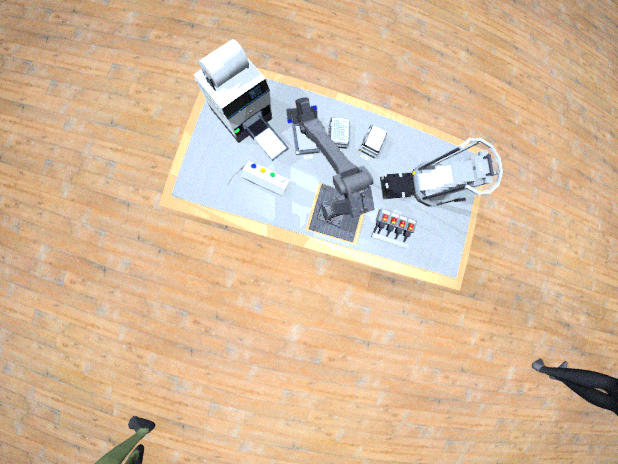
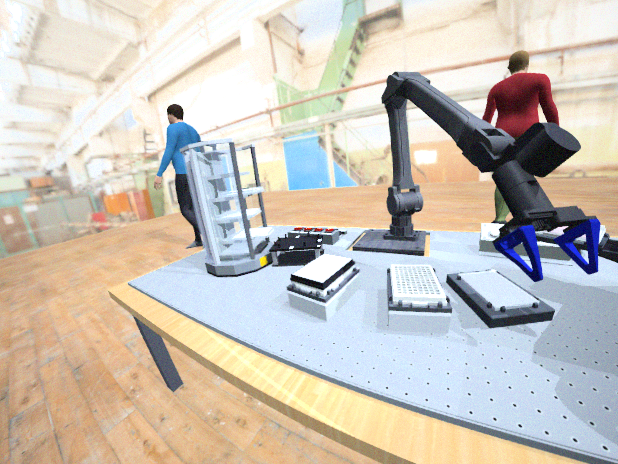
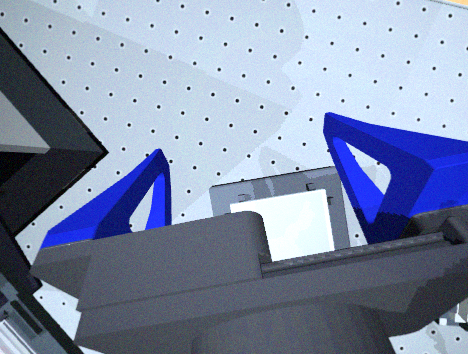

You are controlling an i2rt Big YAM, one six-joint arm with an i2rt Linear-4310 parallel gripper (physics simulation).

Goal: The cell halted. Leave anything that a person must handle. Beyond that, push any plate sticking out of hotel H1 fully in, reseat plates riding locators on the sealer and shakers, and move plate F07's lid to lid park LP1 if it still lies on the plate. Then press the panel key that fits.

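Pixels of known places: gripper, between the fingertips: (image 2: 566,277) (image 3: 242,139); arm's base, origin of its link: (image 1: 330,214) (image 2: 401,236).
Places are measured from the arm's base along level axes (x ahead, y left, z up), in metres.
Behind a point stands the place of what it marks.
Note:
My gripper (image 1: 302,114) {x 0.419, y 0.317, z 0.096 m} (image 2: 565,275) {x 0.419, y 0.317, z 0.096 m} (image 3: 242,139) {x 0.419, y 0.317, z 0.096 m} is open and empty, high over the back of the table. Below it, a flat white lid-like piece (image 2: 502,288) {x 0.335, y 0.259, z 0.020 m} (image 3: 300,227) {x 0.367, y 0.247, z 0.020 m} lies on a dark base (image 2: 515,316) {x 0.410, y 0.268, z 0.010 m} (image 3: 342,215) {x 0.388, y 0.212, z 0.012 m}. The sealer (image 1: 248,106) {x 0.279, y 0.507, z 0.251 m} has its tray out with a white-topped plate (image 1: 271,142) {x 0.210, y 0.383, z 0.110 m}. A white well plate (image 1: 340,131) {x 0.409, y 0.093, z 0.050 m} (image 2: 417,284) {x 0.429, y 0.104, z 0.056 m} sits on one shaker; a black plate with a white top (image 1: 376,136) {x 0.447, y -0.086, z 0.071 m} (image 2: 325,267) {x 0.444, y -0.078, z 0.071 m} sits on another, a light band showing beneath it. Hotel H1 (image 2: 200,215) {x 0.467, y -0.481, z 0.186 m} holds shelves; whether a plate sticks out is unclear.
The key panel (image 1: 265,179) {x 0.043, y 0.354, z 0.070 m} with blue, yellow and green keys stands at the front left. A black nest (image 1: 397,185) {x 0.252, y -0.272, z 0.049 m} (image 2: 297,245) {x 0.293, y -0.264, z 0.049 m} stands before the hotel. A unit with red tops (image 1: 395,227) (image 2: 315,235) is beside the arm base. Two people stand beyond the table.

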